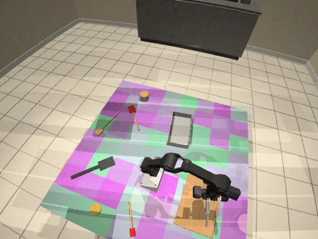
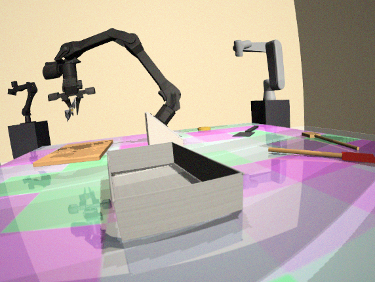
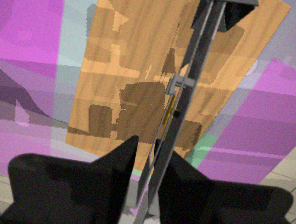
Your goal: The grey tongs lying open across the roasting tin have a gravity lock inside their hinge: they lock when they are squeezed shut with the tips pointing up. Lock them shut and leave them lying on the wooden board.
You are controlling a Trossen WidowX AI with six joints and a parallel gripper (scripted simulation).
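Right now my gripper tip is 1 cm short of the wooden board and 14 cm above it. Round my gripper tip: grey roasting tin: 48 cm ahead, 29 cm to the left, 12 cm below; then red spatula: 48 cm ahead, 72 cm to the left, 14 cm below; then black spatula: 6 cm behind, 75 cm to the left, 15 cm below.
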